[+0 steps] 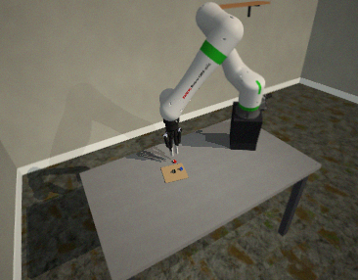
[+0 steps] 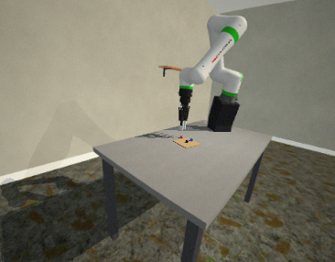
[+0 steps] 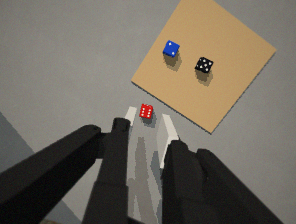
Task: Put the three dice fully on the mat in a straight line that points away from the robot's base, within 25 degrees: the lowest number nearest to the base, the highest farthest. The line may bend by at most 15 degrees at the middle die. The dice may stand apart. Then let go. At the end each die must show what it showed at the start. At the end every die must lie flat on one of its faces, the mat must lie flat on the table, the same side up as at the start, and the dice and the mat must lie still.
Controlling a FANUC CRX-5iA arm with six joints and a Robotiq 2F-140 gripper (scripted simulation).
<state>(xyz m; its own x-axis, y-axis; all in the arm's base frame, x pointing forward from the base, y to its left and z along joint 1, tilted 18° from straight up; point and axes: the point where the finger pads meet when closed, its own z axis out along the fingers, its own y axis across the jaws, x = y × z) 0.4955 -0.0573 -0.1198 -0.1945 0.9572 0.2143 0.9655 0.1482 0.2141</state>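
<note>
My hand is 90 mm above the red die. Round my hand: black die (90 mm to the left, 90 mm below, 40 mm ahead); blue die (90 mm to the left, 90 mm below, 10 mm behind); tan mat (100 mm below, 90 mm to the left, 40 mm ahead).
</note>
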